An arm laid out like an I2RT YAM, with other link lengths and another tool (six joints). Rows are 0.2 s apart.
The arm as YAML. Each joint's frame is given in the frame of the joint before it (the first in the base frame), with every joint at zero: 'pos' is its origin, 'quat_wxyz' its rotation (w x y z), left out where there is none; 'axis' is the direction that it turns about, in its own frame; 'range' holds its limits. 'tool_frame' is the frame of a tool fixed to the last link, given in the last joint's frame.
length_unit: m
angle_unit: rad
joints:
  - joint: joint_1
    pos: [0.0, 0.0, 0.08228]
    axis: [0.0, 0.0, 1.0]
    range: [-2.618, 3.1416]
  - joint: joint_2
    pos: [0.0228, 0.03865, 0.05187]
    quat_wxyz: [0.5, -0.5, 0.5, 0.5]
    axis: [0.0, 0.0, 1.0]
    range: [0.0, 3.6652]
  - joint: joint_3
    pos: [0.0, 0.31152, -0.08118]
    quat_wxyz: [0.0, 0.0, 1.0, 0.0]
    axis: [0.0, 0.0, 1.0]
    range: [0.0, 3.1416]
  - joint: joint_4
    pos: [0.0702, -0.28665, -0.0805]
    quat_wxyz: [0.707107, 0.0, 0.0, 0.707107]
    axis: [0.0, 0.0, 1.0]
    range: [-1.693, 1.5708]
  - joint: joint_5
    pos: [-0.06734, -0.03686, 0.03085]
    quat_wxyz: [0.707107, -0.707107, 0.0, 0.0]
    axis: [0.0, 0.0, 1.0]
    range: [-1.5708, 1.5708]
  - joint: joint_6
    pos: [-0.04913, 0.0, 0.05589]
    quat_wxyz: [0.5, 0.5, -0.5, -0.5]
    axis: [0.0, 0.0, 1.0]
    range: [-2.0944, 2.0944]
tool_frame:
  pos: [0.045, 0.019, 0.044]
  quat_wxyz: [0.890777, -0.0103, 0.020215, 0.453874]
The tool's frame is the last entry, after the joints.
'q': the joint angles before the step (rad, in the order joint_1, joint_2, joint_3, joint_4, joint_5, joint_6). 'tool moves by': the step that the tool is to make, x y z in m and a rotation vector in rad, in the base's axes. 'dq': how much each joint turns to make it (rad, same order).
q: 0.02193, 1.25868, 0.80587, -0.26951, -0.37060, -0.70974
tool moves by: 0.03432, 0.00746, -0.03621, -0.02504, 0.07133, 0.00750
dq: 0.02558, 0.18158, 0.04006, 0.06790, 0.02862, -0.00419
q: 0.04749, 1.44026, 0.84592, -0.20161, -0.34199, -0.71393
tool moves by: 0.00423, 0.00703, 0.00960, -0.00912, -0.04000, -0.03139
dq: 0.03432, -0.00572, 0.01067, 0.03511, 0.05530, 0.03928
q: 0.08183, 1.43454, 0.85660, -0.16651, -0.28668, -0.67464
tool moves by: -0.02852, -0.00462, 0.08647, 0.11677, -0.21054, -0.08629
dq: 0.00151, -0.22585, 0.03396, -0.00231, 0.01449, 0.13657
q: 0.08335, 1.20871, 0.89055, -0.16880, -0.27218, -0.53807
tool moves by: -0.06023, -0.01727, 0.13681, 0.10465, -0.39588, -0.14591
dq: 0.00232, -0.25447, 0.12663, 0.04616, 0.12285, 0.10987
